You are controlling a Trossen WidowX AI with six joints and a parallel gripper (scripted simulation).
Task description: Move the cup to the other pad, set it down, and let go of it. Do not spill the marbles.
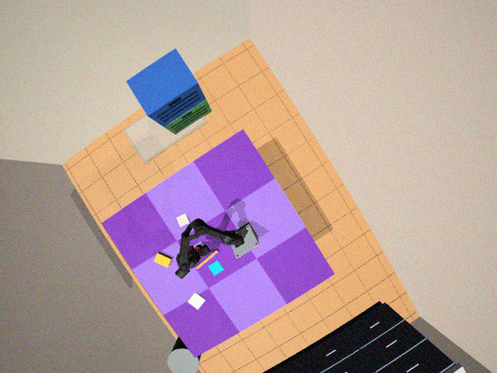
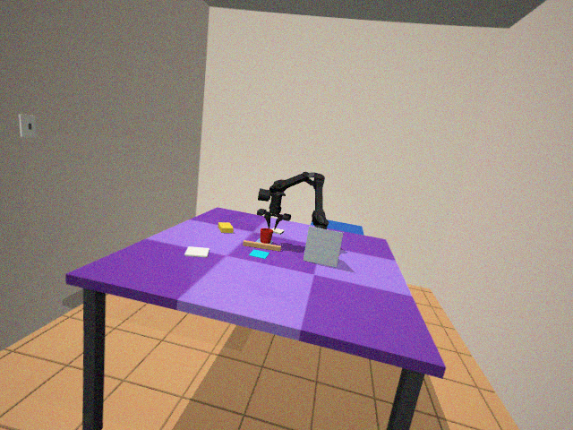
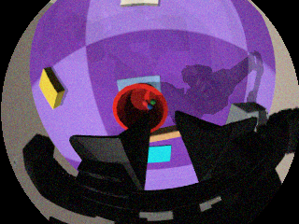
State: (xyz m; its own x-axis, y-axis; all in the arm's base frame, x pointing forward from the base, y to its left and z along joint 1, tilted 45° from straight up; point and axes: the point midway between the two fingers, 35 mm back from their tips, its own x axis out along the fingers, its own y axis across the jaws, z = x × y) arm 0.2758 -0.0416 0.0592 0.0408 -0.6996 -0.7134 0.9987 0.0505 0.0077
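Right now my gripper tip is 50 mm above the red cup and 30 mm short of it. Round my gripper tip: light blue pad 90 mm below, 40 mm ahead; wooden bar 100 mm to the left, 80 mm below, 20 mm ahead; cyan pad 190 mm to the left, 90 mm below.
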